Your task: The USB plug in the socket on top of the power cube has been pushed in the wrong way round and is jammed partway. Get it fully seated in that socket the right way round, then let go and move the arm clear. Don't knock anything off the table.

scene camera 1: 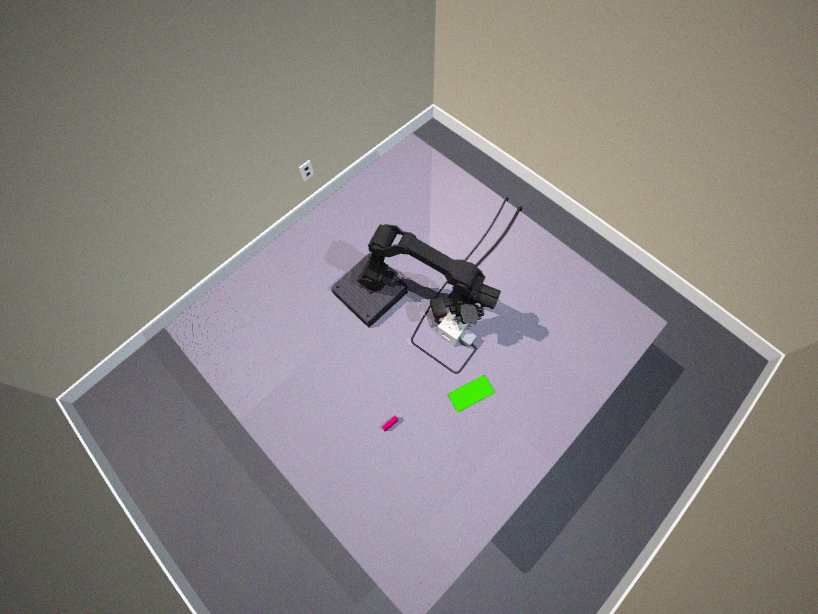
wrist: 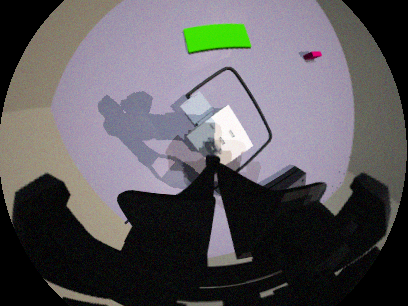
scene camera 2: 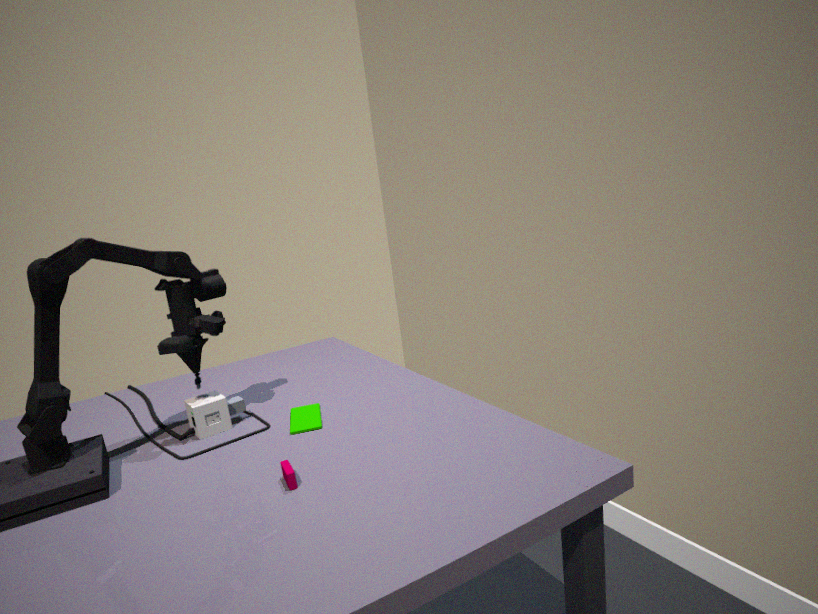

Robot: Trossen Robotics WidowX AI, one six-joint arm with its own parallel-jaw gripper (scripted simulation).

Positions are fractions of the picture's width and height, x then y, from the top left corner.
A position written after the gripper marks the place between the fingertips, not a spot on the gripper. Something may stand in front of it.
Note:
The gripper (scene camera 2: 0.24,0.61) carries a dark USB plug. Also in view: a green pad (scene camera 1: 0.59,0.63) and a grey block (scene camera 2: 0.29,0.66).
The green pad also shows in the wrist view (wrist: 0.50,0.12) and in scene camera 2 (scene camera 2: 0.37,0.68). The gripper is seen too in scene camera 1 (scene camera 1: 0.56,0.51) and in the wrist view (wrist: 0.53,0.55). The grey block also shows in the wrist view (wrist: 0.48,0.35).

